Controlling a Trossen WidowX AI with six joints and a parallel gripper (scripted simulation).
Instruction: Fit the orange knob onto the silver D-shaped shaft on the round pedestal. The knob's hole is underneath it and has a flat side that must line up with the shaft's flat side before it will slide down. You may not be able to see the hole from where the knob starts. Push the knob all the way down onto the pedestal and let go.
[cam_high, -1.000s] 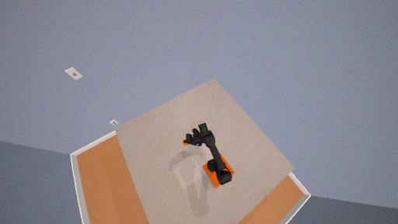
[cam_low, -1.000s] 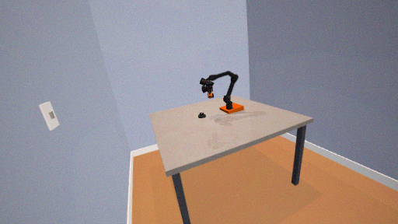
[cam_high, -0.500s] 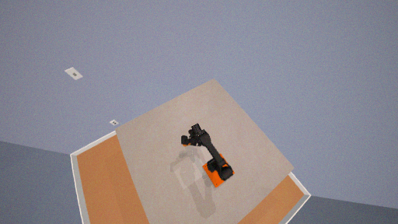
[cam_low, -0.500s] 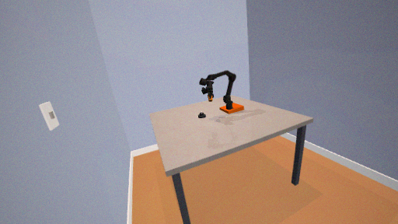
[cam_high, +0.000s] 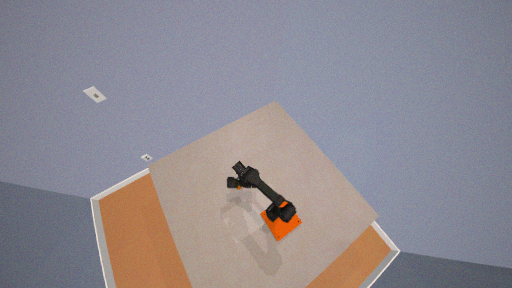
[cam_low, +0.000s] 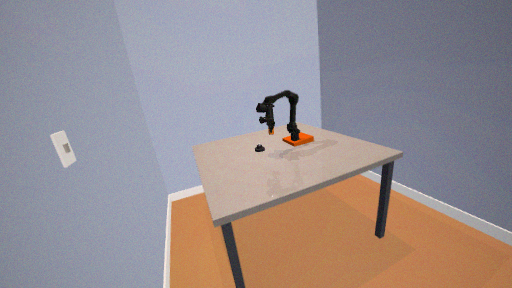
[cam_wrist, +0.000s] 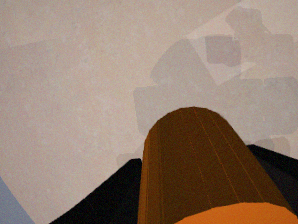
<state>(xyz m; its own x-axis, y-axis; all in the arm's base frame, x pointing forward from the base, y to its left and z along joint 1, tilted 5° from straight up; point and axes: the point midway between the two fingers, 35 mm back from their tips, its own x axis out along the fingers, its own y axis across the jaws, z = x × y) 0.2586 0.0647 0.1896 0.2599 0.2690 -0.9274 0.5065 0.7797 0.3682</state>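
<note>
The orange knob lies 30 mm above my gripper tip, 10 mm to the right of it and 10 mm behind it. Also, from my gripper tip: dark round pedestal (160 mm to the right, 140 mm below, 40 mm ahead).
</note>
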